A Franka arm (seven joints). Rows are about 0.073 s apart.
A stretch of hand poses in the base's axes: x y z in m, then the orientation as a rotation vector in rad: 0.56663, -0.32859, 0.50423, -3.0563, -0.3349, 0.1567; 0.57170, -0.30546, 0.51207, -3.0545, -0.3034, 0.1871; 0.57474, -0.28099, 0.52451, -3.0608, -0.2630, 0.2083; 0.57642, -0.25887, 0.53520, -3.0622, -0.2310, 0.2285; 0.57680, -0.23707, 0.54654, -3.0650, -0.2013, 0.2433; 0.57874, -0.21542, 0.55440, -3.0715, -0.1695, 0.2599; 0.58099, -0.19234, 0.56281, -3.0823, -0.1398, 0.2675; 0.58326, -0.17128, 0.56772, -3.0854, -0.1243, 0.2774; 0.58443, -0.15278, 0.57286, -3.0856, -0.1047, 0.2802; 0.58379, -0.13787, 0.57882, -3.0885, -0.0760, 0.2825; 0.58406, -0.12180, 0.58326, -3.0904, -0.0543, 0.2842; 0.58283, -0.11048, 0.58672, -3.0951, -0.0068, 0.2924; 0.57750, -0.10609, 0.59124, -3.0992, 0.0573, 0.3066; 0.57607, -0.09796, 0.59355, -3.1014, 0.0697, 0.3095; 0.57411, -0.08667, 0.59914, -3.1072, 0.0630, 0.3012; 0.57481, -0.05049, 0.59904, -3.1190, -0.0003, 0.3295
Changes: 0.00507, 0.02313, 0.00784, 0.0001, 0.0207, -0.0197; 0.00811, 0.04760, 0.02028, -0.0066, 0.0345, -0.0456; 0.00979, 0.06972, 0.03097, -0.0094, 0.0481, -0.0659; 0.01017, 0.09152, 0.04231, -0.0133, 0.0579, -0.0848; 0.01211, 0.11317, 0.05017, -0.0214, 0.0683, -0.1049; 0.01436, 0.13625, 0.05858, -0.0327, 0.0722, -0.1237; 0.01663, 0.15731, 0.06349, -0.0372, 0.0783, -0.1334; 0.01780, 0.17581, 0.06863, -0.0377, 0.0806, -0.1460; 0.01716, 0.19072, 0.07459, -0.0411, 0.0822, -0.1643; 0.01743, 0.20679, 0.07903, -0.0435, 0.0835, -0.1782; 0.01620, 0.21811, 0.08249, -0.0506, 0.0890, -0.2083; 0.01087, 0.22250, 0.08701, -0.0596, 0.0985, -0.2488; 0.00944, 0.23063, 0.08932, -0.0629, 0.1001, -0.2565; 0.00748, 0.24192, 0.09491, -0.0669, 0.0938, -0.2521; 0.00818, 0.27810, 0.09481, -0.0805, 0.1081, -0.2103
